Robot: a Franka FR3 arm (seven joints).
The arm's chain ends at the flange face. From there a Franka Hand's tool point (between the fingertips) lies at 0.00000 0.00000 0.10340 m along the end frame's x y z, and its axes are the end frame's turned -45 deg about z.
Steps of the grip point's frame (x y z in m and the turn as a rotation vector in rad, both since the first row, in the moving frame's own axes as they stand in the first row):
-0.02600, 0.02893, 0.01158, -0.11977, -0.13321, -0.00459
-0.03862, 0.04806, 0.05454, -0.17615, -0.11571, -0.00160
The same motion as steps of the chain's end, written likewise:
0.00301, 0.02044, 0.01323, -0.17888, -0.00950, -0.00459
0.00227, 0.04011, 0.05683, -0.20638, 0.04274, -0.00160

